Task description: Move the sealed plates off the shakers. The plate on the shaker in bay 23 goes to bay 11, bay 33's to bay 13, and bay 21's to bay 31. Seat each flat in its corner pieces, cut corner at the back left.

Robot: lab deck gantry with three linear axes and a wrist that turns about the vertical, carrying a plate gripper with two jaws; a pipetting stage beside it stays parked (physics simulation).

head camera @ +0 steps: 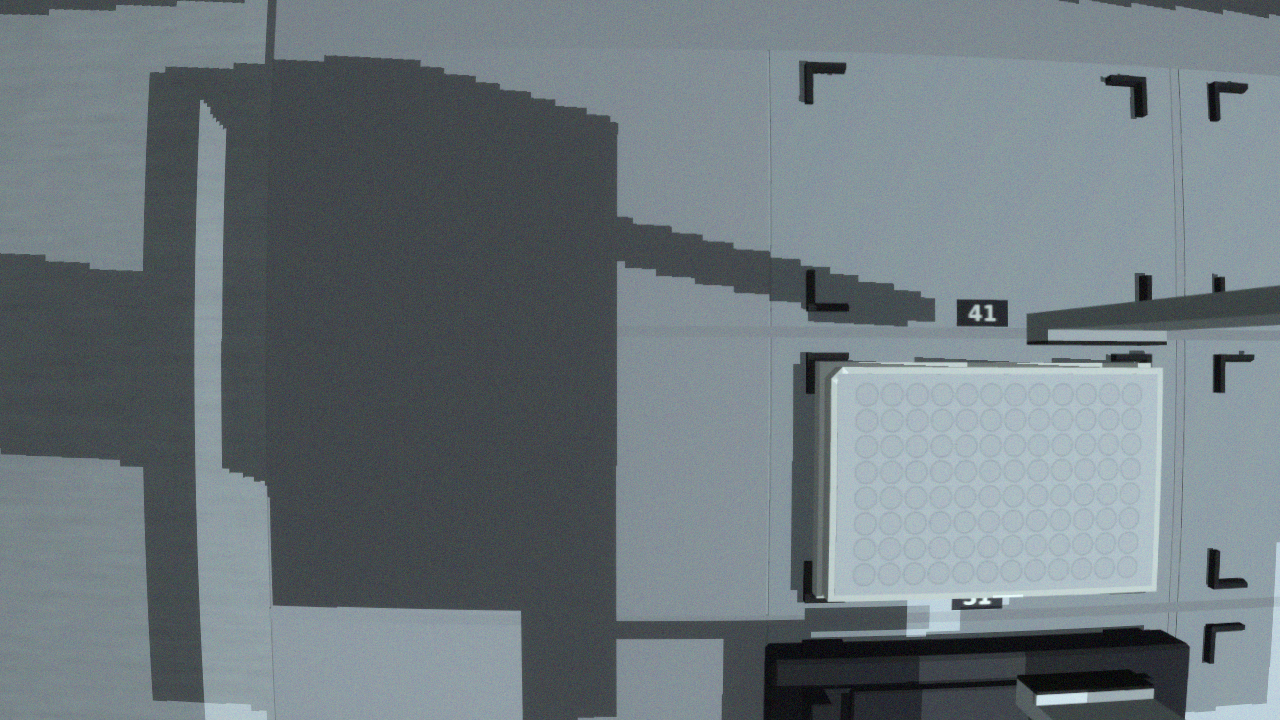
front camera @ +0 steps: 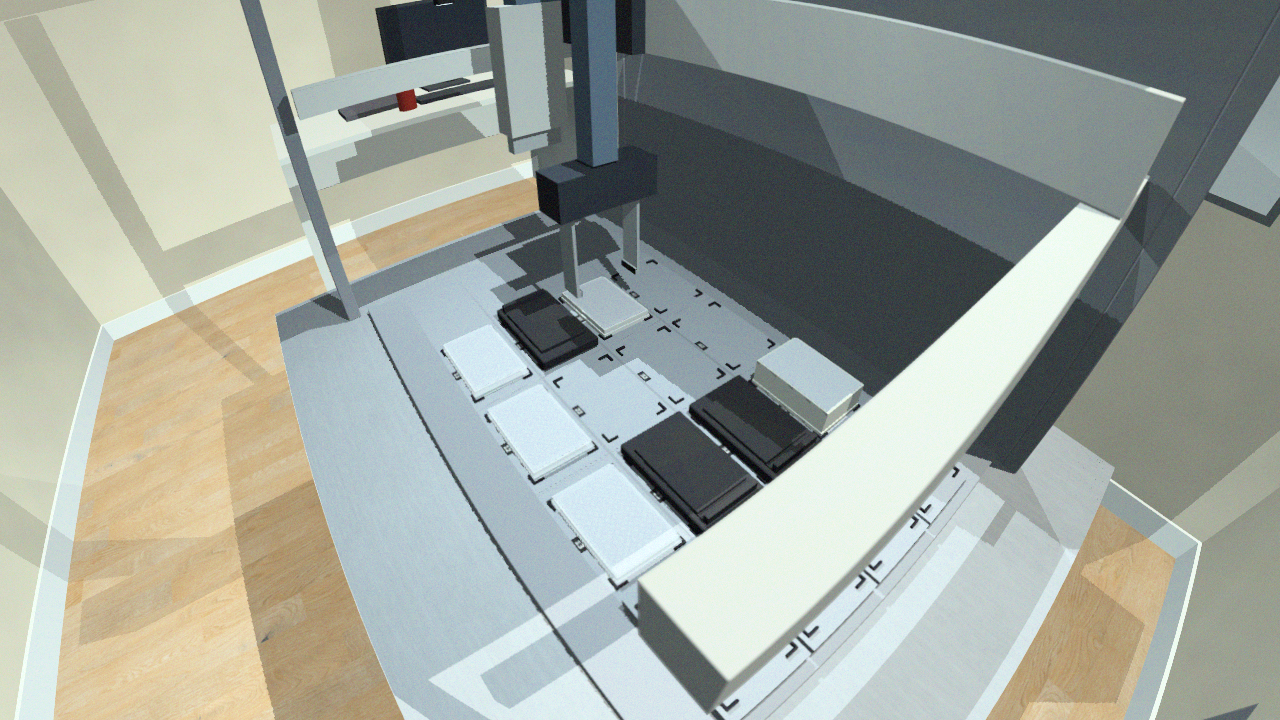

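Seen in the pictures: gripper, fingertip midpoint: [head camera: 1081,511] [front camera: 602,280]; robot's base at its link origin: [front camera: 443,351].
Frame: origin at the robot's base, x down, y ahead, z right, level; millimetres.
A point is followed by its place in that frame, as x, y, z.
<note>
A pale sealed plate [front camera: 606,306] {-14, 79, -252} [head camera: 993,483] {-14, 61, -257} lies flat in bay 31, its cut corner at the back left. My gripper [front camera: 601,281] {-55, 65, -256} [head camera: 1092,512] {-55, 65, -256} is open; its jaws stand apart, one beyond the plate's back edge and one beyond its front edge, over the shaker's side. The black shaker in bay 21 [front camera: 547,328] {-24, 81, -145} [head camera: 859,658] {-18, 13, -197} bears no plate. White plates lie in bay 11 [front camera: 486,360] {-14, 78, -43} and bay 13 [front camera: 617,519] {-14, 397, -44}; their cut corners are too small to tell. The black shakers in bay 23 [front camera: 689,465] {-23, 394, -147} and bay 33 [front camera: 754,420] {-24, 392, -256} show dark, plate-free tops.
Another white plate [front camera: 539,429] {-15, 236, -41} lies between those in bays 11 and 13. A tall pale block [front camera: 808,380] {-42, 400, -349} stands behind the bay 33 shaker. A broad white beam [front camera: 859,456] {-400, 617, 19} crosses the front view and hides part of the deck. The parked pipetting stage [front camera: 526,80] hangs beside the gripper's column.
</note>
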